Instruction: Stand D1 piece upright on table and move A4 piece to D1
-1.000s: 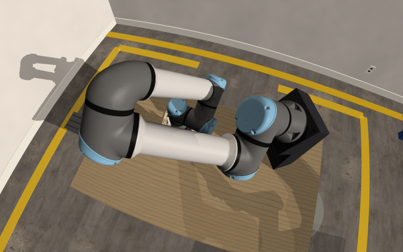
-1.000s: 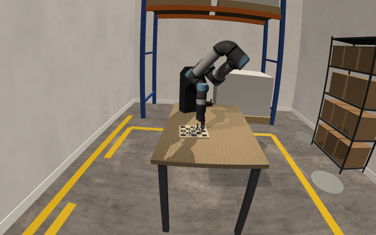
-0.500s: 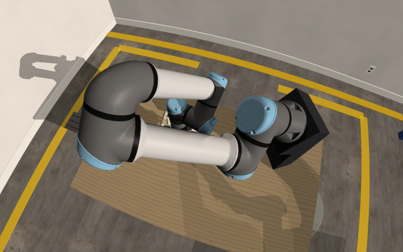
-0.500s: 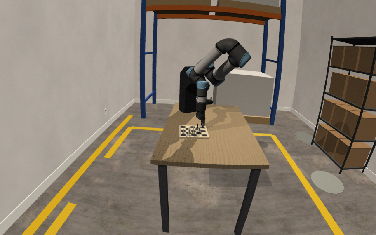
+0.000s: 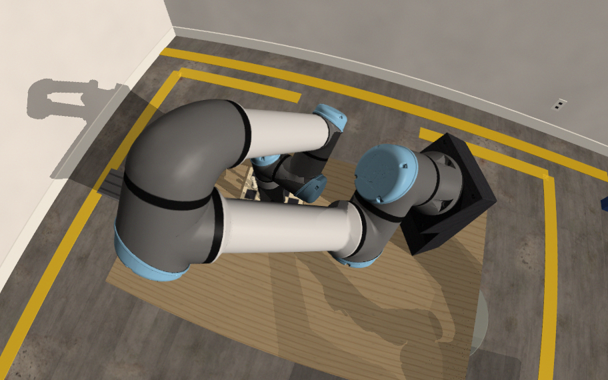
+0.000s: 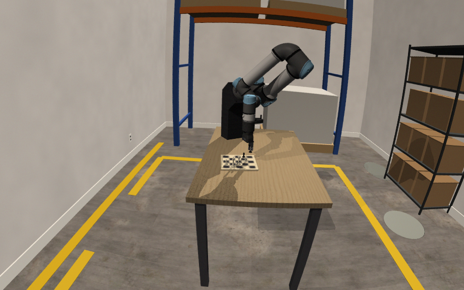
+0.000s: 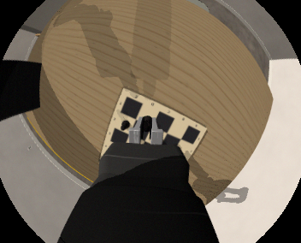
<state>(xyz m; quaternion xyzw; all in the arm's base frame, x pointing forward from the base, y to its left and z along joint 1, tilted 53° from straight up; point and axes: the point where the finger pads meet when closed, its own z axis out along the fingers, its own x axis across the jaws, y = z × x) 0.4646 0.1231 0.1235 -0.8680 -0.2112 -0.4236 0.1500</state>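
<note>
My gripper is now 6 cm short of the chessboard, 6 cm to the left of it and 8 cm above it.
</note>
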